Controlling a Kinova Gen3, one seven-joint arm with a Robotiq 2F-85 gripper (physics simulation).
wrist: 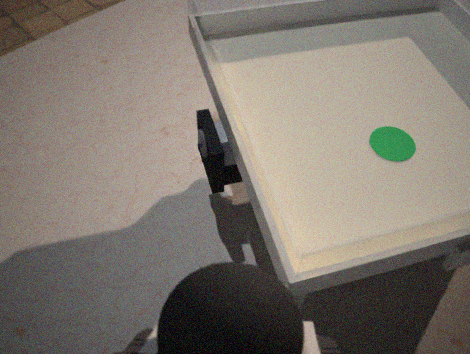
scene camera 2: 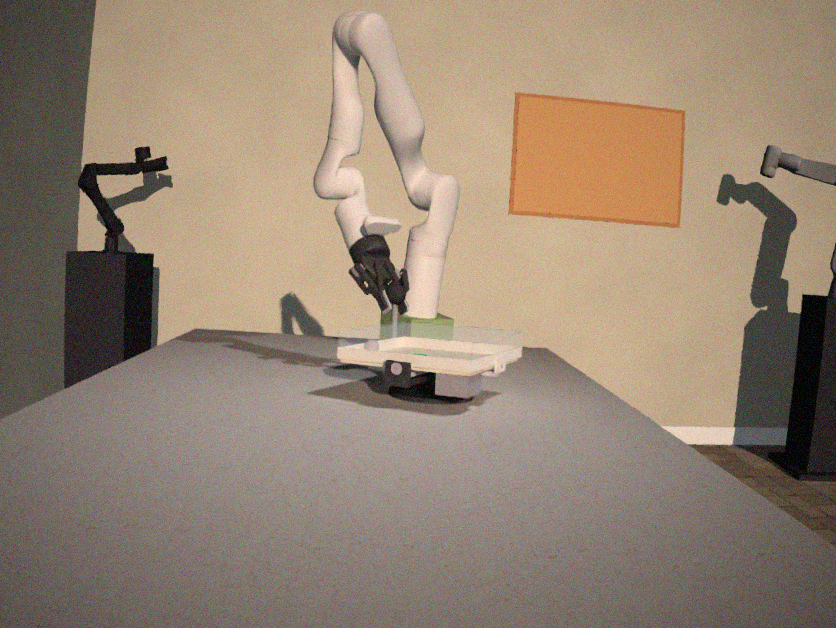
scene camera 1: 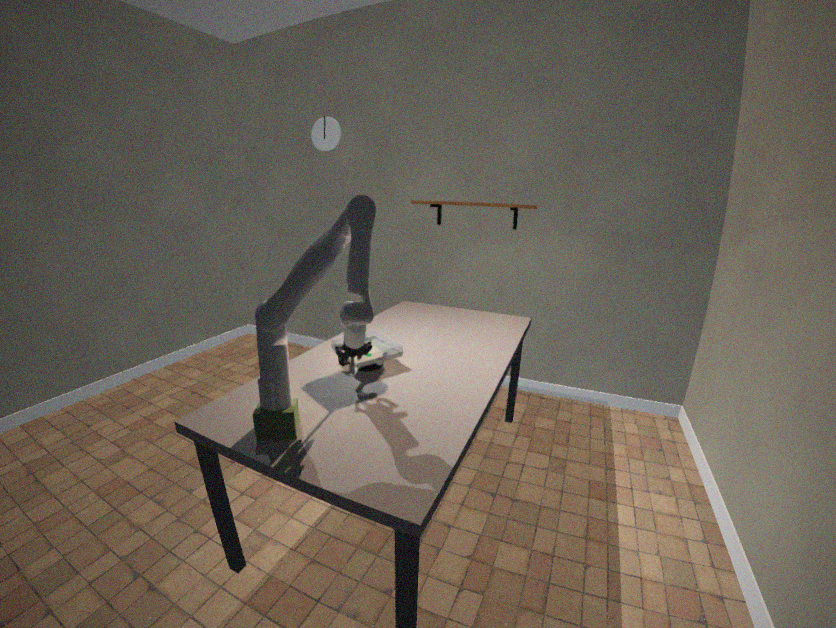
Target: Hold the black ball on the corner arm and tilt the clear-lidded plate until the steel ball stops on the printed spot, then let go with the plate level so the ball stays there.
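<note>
The black ball (scene camera 2: 397, 292) (wrist: 230, 305) tops the thin corner arm (scene camera 2: 395, 322) of the plate. My gripper (scene camera 2: 395, 304) (wrist: 231, 336) is shut on the black ball, one finger on each side; it also shows, small, in scene camera 1 (scene camera 1: 352, 360). The clear-lidded plate (scene camera 2: 432, 365) (wrist: 310, 100) has pale walls and looks near level; I cannot tell a slight tilt. The green printed spot (scene camera 1: 368, 354) (scene camera 2: 420, 354) (wrist: 392, 144) shows bare. The steel ball (scene camera 2: 372, 344) is faint, by the plate's left side in scene camera 2, apart from the spot. It does not show in the wrist view.
A black bracket (scene camera 2: 396, 371) (wrist: 210, 150) and a grey block (scene camera 2: 458, 384) are under the plate, on the table (scene camera 1: 439, 337) (scene camera 2: 405, 506). The arm's green base block (scene camera 1: 276, 420) stands at the table's end. Other arms on dark pedestals (scene camera 2: 108, 310) stand beyond the table.
</note>
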